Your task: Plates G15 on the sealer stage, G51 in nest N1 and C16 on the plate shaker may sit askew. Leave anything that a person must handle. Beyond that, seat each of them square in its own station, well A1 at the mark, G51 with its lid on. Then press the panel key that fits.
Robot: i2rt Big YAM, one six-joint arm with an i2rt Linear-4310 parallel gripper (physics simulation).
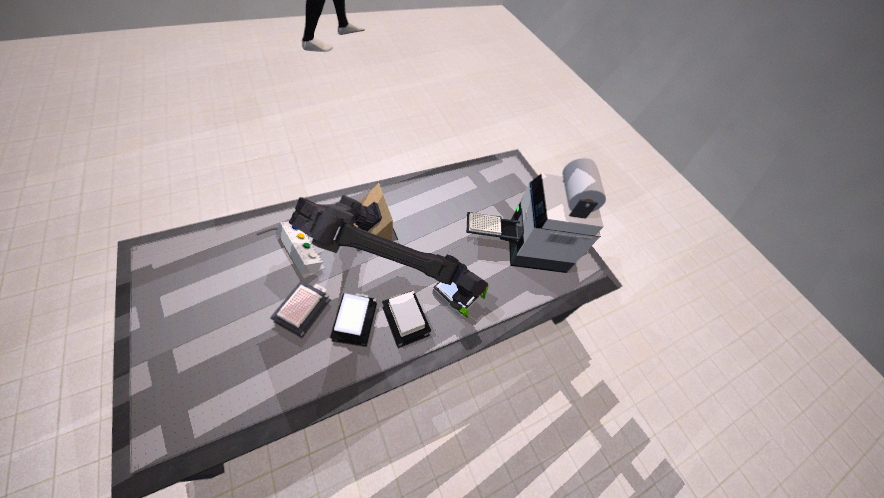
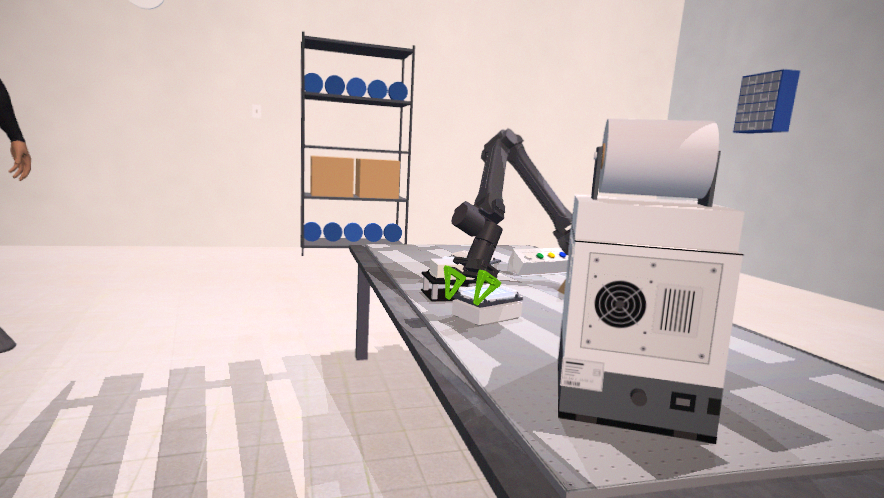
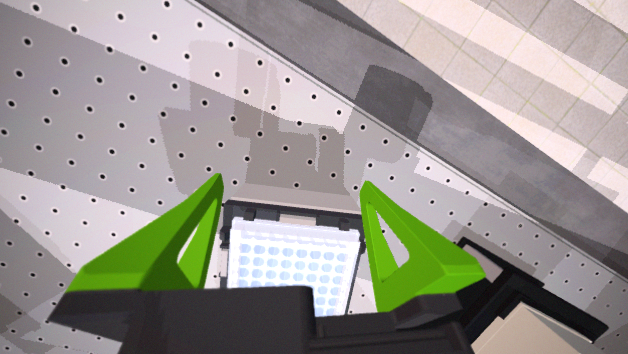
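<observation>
A clear, bluish plate, seemingly C16, lies on the low white shaker; its far edge looks roughly parallel to the shaker rim. My gripper is open and empty, pointing down, its green fingers on either side of this plate. The hand hides the plate's near part and well A1. A beige plate, seemingly G15, is on the sealer stage. A pink plate, a bright white plate and a tall white plate sit in nests; their labels are unreadable.
The sealer stands at the right table end. The key panel has blue, yellow, green and white keys. A tan wedge is beside the arm base. A black nest is close right of the gripper. A person stands beyond the table.
</observation>
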